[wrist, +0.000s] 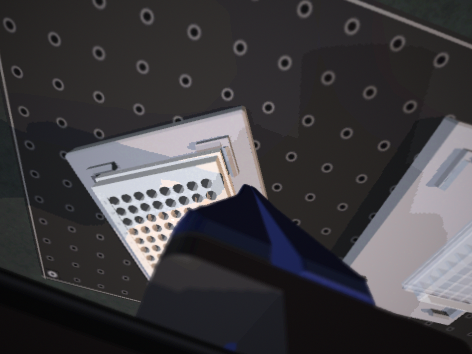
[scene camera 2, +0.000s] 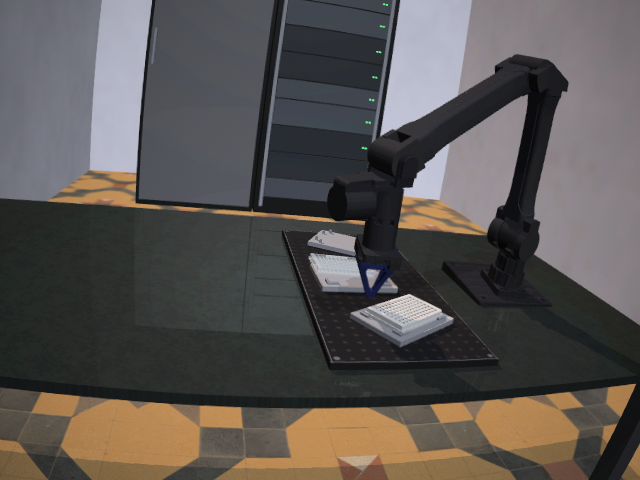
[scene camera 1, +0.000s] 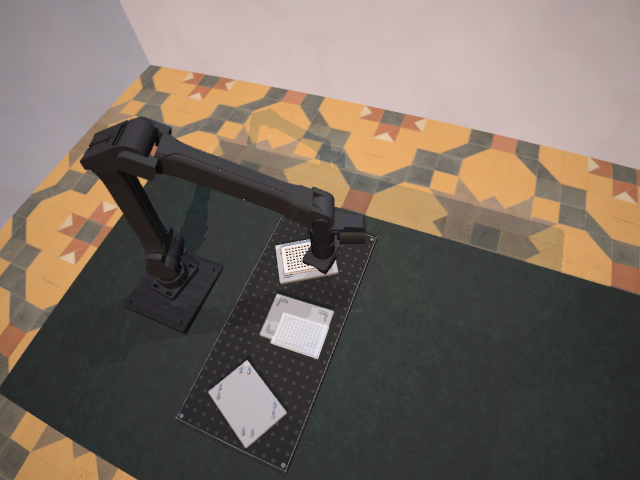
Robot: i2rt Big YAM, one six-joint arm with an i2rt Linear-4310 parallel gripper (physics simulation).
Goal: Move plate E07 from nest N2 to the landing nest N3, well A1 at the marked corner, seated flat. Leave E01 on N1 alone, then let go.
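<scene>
Plate E07 (scene camera 1: pixel 299 335) (scene camera 2: pixel 333 263) (wrist: pixel 446 272) is a pale, see-through well plate. It lies askew on nest N2 (scene camera 1: pixel 291 310) (scene camera 2: pixel 343 285) (wrist: pixel 404 220), shifted over one edge. Plate E01 (scene camera 1: pixel 294 257) (scene camera 2: pixel 406 310) (wrist: pixel 152 213), with dark wells, sits on nest N1 (scene camera 1: pixel 305 277) (scene camera 2: pixel 377 328) (wrist: pixel 152 140). Nest N3 (scene camera 1: pixel 247 403) (scene camera 2: pixel 330 241) is bare at the other end of the black breadboard (scene camera 1: pixel 232 330) (scene camera 2: pixel 361 341) (wrist: pixel 190 57). My gripper (scene camera 1: pixel 324 268) (scene camera 2: pixel 370 293) (wrist: pixel 244 195) has blue fingers, is shut and empty, and hangs above the board at E01's edge, towards N2.
The arm's base (scene camera 1: pixel 172 294) (scene camera 2: pixel 490 289) stands on the dark table beside the breadboard. A grey cabinet (scene camera 2: pixel 207 103) and a server rack (scene camera 2: pixel 330 103) stand behind the table. The table's curved front edge (scene camera 2: pixel 310 392) is near scene camera 2.
</scene>
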